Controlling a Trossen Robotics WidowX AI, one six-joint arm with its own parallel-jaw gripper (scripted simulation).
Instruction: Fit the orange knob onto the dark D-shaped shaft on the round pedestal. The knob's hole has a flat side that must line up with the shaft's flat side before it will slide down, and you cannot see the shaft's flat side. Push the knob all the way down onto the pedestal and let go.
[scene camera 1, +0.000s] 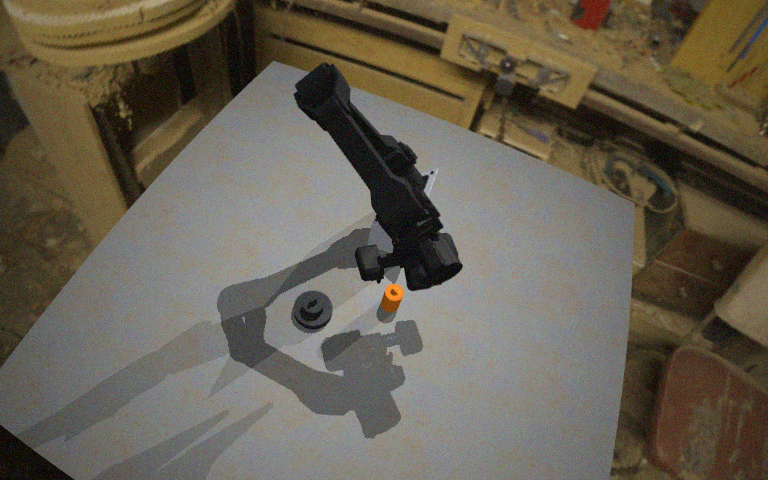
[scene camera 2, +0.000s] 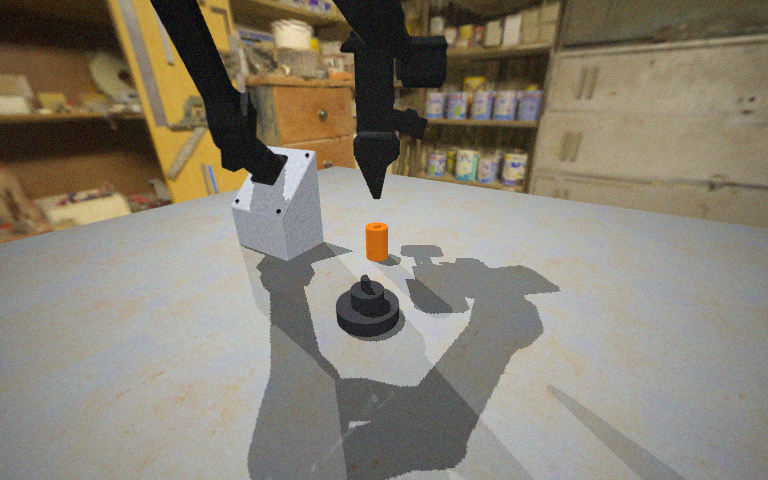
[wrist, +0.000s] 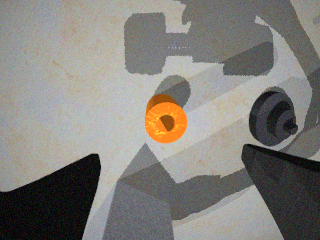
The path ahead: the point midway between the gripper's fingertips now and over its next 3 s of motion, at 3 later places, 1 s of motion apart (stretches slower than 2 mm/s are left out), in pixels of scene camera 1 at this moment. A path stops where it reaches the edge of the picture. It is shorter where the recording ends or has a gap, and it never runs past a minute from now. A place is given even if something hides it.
My gripper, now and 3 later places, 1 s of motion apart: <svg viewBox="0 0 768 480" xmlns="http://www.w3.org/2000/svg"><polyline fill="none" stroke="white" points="399,277 394,291 390,301 398,292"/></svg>
